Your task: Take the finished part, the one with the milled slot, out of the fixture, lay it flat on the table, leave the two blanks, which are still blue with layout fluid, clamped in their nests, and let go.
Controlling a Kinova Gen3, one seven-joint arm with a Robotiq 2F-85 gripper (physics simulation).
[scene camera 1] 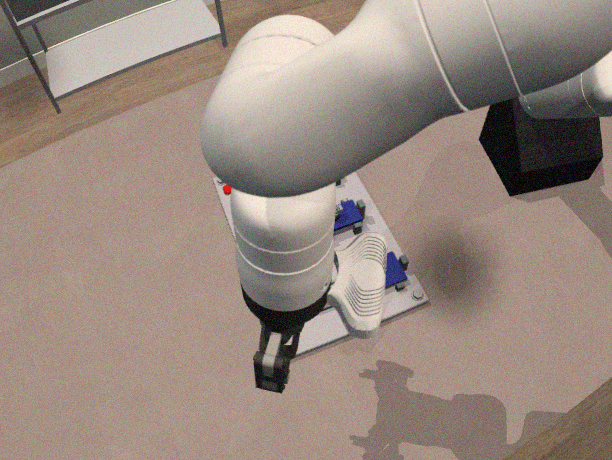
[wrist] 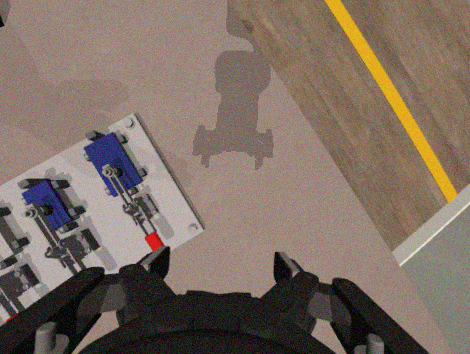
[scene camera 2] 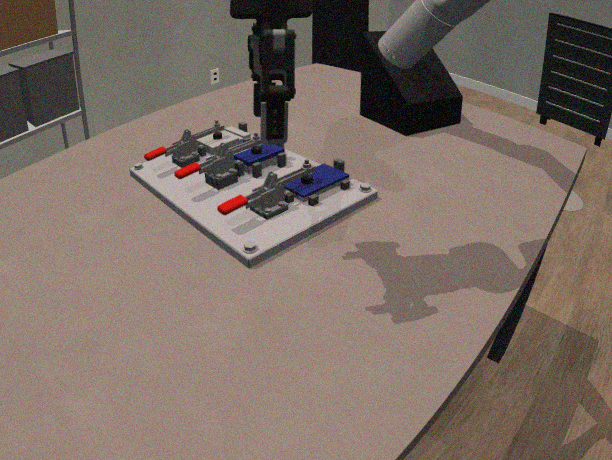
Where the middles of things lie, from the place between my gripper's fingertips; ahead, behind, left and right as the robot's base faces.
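I see that the white fixture plate (scene camera 2: 193,199) is 210 mm to the right of my hand, 100 mm behind it and 170 mm below it.
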